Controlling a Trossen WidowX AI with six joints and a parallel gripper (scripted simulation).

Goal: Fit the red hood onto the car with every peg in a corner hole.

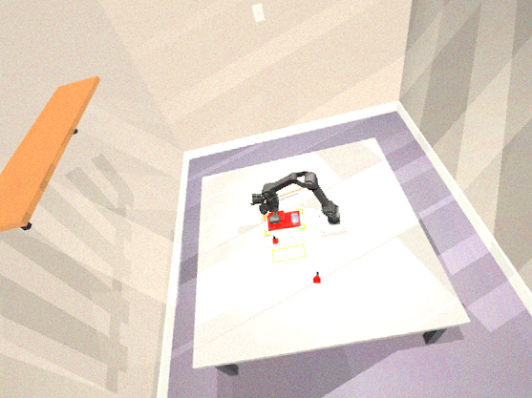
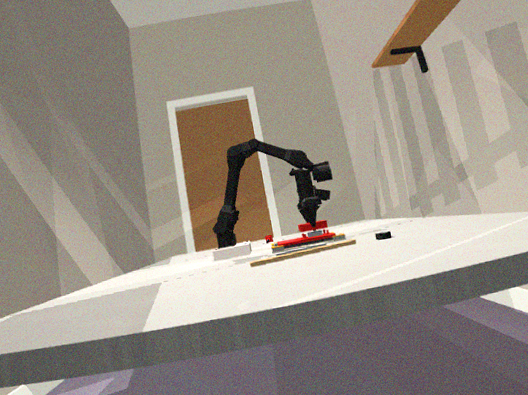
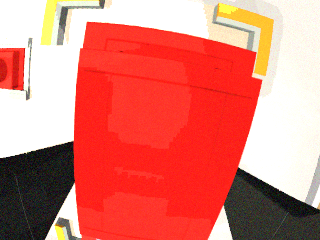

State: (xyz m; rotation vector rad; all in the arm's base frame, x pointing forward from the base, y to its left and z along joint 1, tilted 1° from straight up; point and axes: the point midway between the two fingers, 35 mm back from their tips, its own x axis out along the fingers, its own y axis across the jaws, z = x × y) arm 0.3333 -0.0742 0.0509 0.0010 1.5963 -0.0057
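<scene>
My gripper tip is 1 cm below the red hood. Also, from my gripper tip: wooden strip: 7 cm behind, 22 cm to the right, 5 cm below; grey engine block: 3 cm below; black wheel: 16 cm ahead, 20 cm to the right, 5 cm below.
</scene>
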